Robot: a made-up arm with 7 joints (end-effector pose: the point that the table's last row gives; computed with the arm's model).
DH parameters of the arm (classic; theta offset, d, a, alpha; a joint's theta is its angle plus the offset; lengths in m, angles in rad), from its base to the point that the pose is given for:
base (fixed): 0 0 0 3.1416
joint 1: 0 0.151 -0.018 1.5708
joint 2: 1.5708 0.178 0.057 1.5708
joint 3: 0 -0.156 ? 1.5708
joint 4: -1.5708 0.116 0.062 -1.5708
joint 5: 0 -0.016 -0.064 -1.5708
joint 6: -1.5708 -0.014 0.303 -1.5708
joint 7: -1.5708 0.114 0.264 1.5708
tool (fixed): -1.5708 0.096 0 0
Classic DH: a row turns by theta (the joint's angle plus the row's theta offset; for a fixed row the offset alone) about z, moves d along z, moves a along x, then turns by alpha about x.
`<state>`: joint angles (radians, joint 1 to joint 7).
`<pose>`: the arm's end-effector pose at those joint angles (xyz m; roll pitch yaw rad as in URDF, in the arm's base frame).
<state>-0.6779 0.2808 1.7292 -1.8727 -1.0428 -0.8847 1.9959</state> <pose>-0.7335 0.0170 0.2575 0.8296 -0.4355 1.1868</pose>
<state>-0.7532 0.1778 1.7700 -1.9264 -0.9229 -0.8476 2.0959</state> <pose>-0.8029 -0.0777 0.1570 0.5699 -0.5623 1.4128</pose>
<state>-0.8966 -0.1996 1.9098 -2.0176 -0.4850 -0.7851 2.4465</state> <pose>-0.8963 -0.1947 -0.2932 -0.5937 -0.7223 2.1406</pose>
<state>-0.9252 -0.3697 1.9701 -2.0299 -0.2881 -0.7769 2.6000</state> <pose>-0.8672 -0.1348 -0.4856 -1.1109 -0.6770 2.3592</pose>
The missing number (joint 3, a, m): 0.287
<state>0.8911 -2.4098 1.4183 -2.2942 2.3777 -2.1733 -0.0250</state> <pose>0.5219 -0.1158 0.2431 2.8788 -0.0397 1.1249</pose>
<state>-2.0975 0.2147 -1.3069 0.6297 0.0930 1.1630 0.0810</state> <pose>0.3607 -0.2931 -0.3802 -1.4509 0.2820 1.5483</pose>
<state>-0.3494 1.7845 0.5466 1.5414 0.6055 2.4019 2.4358</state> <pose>-0.5995 0.1990 0.6306 0.9652 0.6111 2.5003</pose>
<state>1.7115 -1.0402 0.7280 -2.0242 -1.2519 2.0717 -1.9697</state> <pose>0.3323 -0.4441 -0.4763 -2.4822 0.6193 2.4322</pose>
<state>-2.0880 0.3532 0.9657 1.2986 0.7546 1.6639 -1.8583</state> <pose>-0.0889 -0.6370 -0.5076 -2.5519 0.4712 2.4434</pose>
